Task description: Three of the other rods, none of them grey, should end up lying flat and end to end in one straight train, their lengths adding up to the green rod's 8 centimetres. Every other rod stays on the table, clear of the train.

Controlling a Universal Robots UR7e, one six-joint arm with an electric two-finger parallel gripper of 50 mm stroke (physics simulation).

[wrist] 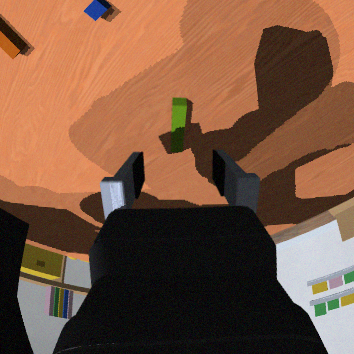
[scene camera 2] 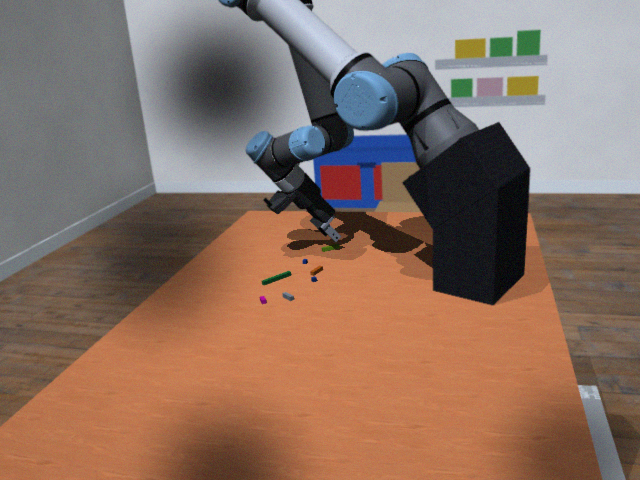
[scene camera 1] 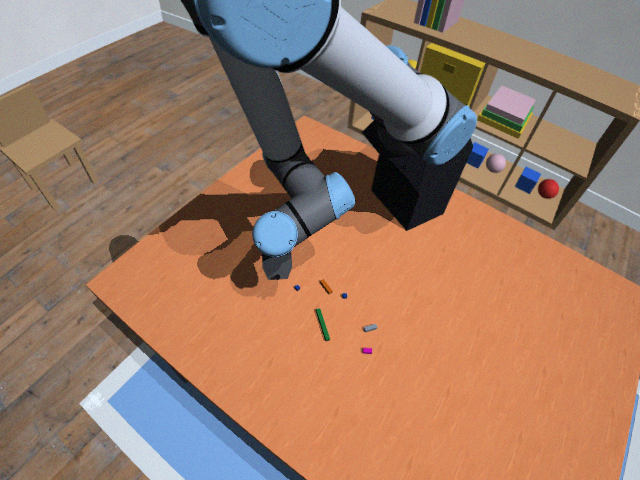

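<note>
My gripper is open and empty, tilted, a little above the table. The lime rod lies flat just beyond the fingertips, in line with the gap between them in the wrist view; the arm hides it in scene camera 1. The dark green rod lies apart. The orange rod lies between two small blue cubes, one blue cube and another blue cube. The magenta rod lies near the grey rod.
The rods all lie on the orange table. The black robot pedestal stands at the table's side. A wooden shelf unit stands behind it. The arm's shadow falls across part of the lime rod.
</note>
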